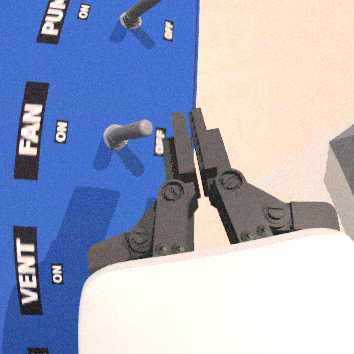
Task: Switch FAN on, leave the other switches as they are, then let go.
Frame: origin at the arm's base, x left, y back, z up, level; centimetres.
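Seen in the pictures: gripper, fingertip midpoint: (188,127).
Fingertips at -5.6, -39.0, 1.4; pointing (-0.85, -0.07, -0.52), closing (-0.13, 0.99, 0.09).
Note:
Pixels of each thing's middle, then the offset from my fingertips to it, as dx, dy, dz. "spot": a spot on its surface instead. Level surfaces: height alone.
- FAN switch, surface spot: (129,133) spot: -0.5, -4.0, -2.6
- FAN nameplate, surface spot: (31,131) spot: -1.6, -12.4, -3.0
- PUMP switch, surface spot: (132,20) spot: -12.3, -4.2, -5.0
- VENT nameplate, surface spot: (28,270) spot: +9.9, -13.7, -3.0
- pale table, surface height: dz -14.5
The FAN switch (129,133) is a grey toggle lever on the blue panel (80,65), left of the fingertips. Its lever leans right, toward its OFF label (159,142); its ON label (61,132) is on the other side, beside the FAN nameplate (31,131). My gripper (188,127) is shut and empty. Its fingertips are just right of the OFF label, by the panel's right edge, apart from the lever. How high the fingertips are above the panel is hard to tell.
The PUMP switch (132,20) is at the top, its lever leaning right toward OFF. The VENT nameplate (28,270) is at lower left; its lever is hidden behind the gripper. A grey block (342,162) stands at the right edge on the pale table (270,65).

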